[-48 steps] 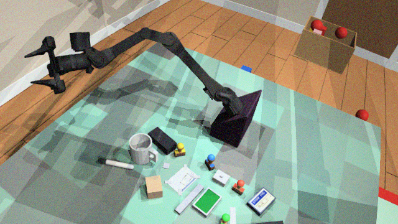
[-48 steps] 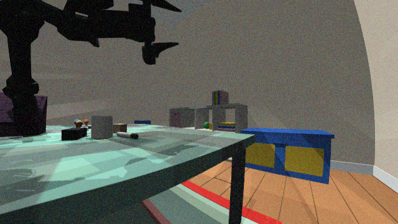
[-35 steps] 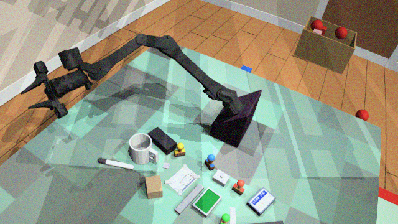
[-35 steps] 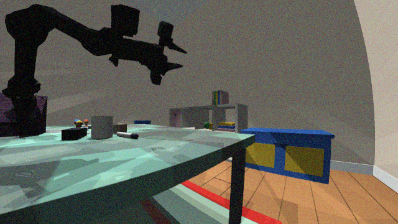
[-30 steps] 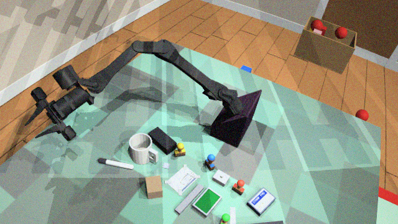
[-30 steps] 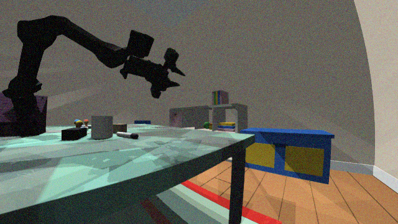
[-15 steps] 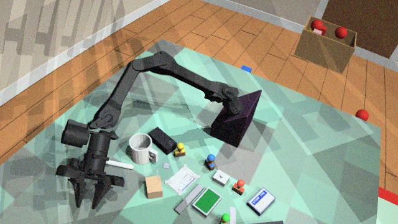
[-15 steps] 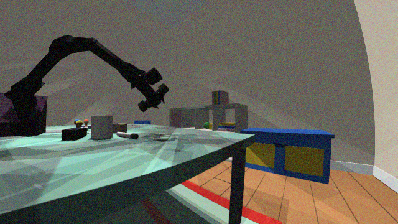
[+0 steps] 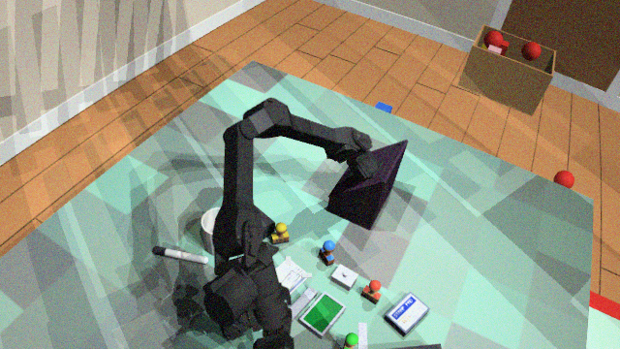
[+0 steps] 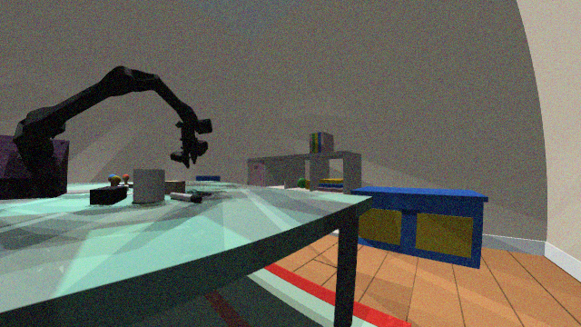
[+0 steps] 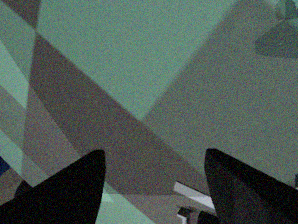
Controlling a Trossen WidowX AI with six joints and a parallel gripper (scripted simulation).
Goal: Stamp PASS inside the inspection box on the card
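My gripper tip is 17 cm past the dark green ink pad and 10 cm above it. Also, from my gripper tip: beige card: 20 cm behind, 12 cm to the right, 11 cm below; wooden block: 18 cm to the right, 11 cm behind, 8 cm below; grey bar: 15 cm behind, 10 cm below, 6 cm to the right.
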